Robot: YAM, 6 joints.
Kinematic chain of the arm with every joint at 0, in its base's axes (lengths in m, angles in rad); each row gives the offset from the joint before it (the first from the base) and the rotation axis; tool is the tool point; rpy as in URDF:
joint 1: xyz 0 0 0.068 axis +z
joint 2: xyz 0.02 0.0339 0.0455 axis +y
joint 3: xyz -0.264 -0.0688 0 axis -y
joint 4: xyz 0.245 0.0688 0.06 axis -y
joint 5: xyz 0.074 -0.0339 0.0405 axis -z
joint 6: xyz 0.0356 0 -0.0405 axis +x
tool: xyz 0 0 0 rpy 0 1.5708 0
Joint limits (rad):
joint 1: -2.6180..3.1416
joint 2: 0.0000..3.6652
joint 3: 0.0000..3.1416
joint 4: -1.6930..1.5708
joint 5: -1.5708..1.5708
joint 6: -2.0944..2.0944
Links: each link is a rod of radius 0.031 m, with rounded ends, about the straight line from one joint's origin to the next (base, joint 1, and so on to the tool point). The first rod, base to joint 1, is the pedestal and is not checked.
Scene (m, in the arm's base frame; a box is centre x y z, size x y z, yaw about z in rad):
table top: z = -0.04
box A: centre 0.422 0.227 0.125 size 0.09 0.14 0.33 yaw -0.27
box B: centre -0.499 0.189 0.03 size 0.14 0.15 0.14 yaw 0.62
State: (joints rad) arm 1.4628 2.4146 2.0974 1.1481 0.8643 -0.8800
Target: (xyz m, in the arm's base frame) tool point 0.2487 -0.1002 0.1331
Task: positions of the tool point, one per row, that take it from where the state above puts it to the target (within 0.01 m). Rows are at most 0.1 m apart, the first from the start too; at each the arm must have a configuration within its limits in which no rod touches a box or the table.
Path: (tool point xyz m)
1: 0.1311 0.5049 0.2835
2: 0.1694 0.4636 0.2285
3: 0.1960 0.4072 0.1793
4: 0.2082 0.3398 0.1385
5: 0.2048 0.2662 0.1084
6: 0.2571 0.1978 0.1169
7: 0.2876 0.1204 0.1237
8: 0.2953 0.0406 0.1286
9: 0.2814 -0.0348 0.1318
10: 0.2487 -0.1002 0.1331

